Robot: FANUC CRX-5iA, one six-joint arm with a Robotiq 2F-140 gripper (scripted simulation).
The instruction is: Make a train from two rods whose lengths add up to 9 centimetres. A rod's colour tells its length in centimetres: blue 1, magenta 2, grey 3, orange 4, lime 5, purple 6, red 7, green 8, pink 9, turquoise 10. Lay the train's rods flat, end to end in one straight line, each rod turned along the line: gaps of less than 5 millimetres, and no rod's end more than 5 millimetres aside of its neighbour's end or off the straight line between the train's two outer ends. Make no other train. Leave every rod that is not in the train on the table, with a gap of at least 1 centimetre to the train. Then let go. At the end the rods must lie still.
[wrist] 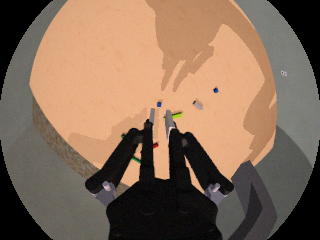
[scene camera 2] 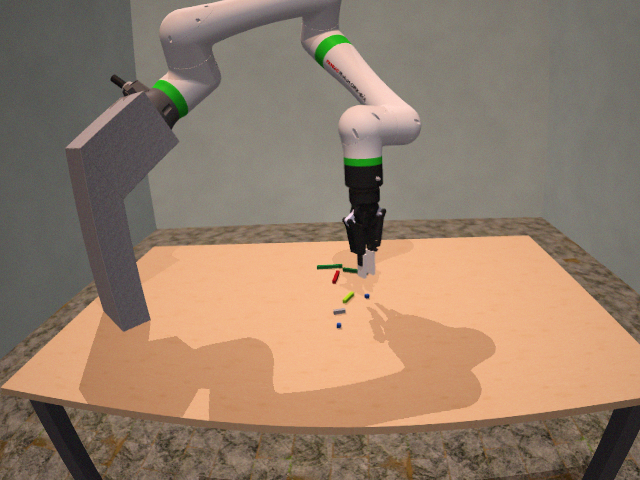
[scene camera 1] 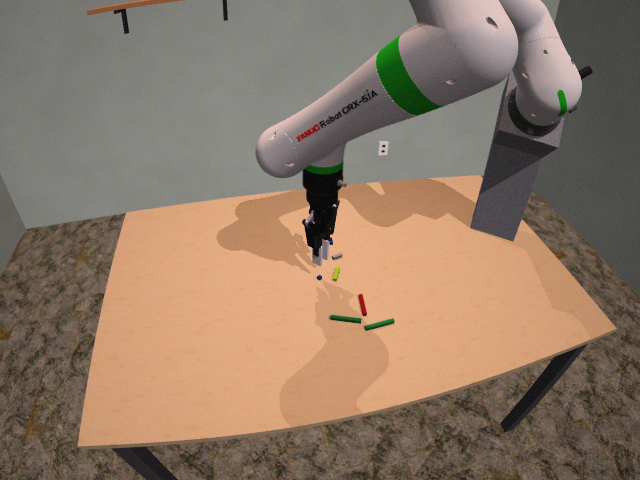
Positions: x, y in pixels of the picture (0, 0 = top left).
Labels:
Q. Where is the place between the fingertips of my gripper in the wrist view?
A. At 160, 115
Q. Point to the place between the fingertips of my gripper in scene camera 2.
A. At 366, 275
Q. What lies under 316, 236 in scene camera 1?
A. My gripper.

